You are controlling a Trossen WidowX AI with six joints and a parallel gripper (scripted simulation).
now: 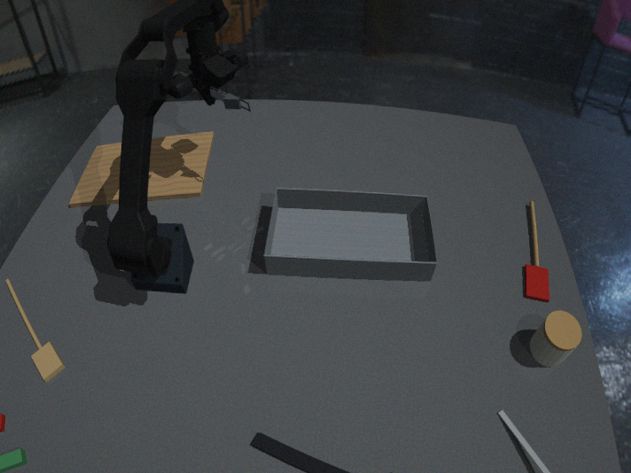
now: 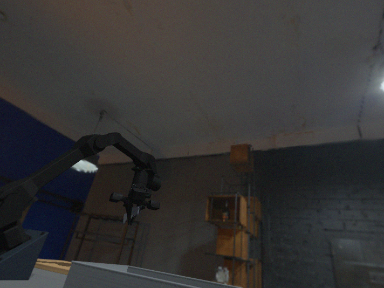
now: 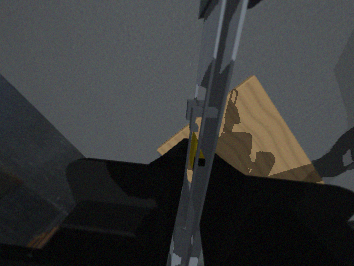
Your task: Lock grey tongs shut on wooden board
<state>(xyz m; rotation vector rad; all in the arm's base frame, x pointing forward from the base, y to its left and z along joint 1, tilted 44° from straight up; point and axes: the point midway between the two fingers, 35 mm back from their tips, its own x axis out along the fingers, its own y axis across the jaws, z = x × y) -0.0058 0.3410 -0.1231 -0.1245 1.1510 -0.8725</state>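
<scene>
My gripper tip is now 21 cm past the wooden board, 17 cm above it and 4 cm to the left of it. The rest, counted from my gripper tip: red spatula (73 cm ahead, 17 cm to the right, 17 cm below); then black strip (66 cm to the right, 41 cm ahead, 17 cm below); then grey roasting tin (33 cm ahead, 19 cm to the right, 15 cm below).
</scene>
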